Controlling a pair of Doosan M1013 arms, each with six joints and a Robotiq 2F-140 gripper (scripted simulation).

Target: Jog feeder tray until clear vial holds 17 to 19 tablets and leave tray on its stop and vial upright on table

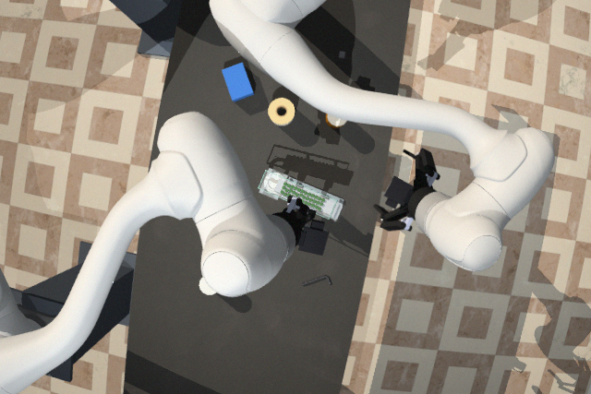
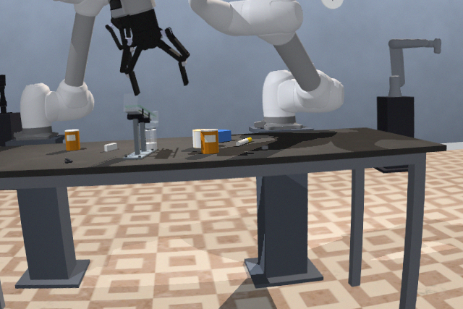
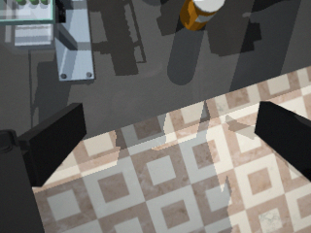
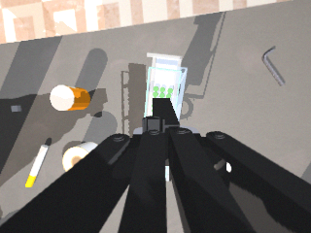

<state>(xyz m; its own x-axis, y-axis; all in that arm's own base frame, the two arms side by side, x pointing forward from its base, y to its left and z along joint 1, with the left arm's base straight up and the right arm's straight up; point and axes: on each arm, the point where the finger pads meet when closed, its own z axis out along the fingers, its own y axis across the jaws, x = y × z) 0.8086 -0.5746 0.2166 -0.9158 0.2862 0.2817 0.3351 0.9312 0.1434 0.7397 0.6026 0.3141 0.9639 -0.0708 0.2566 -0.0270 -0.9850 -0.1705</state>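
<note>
Now: the feeder tray 1 cm ahead of my right hand, 2 cm to the left of it and 17 cm below it. Also, from my right hand: clear vial 9 cm behind, 4 cm to the left, 27 cm below; hex key 11 cm ahead, 19 cm to the right, 31 cm below; tape roll 12 cm behind, 23 cm to the left, 28 cm below.
</note>
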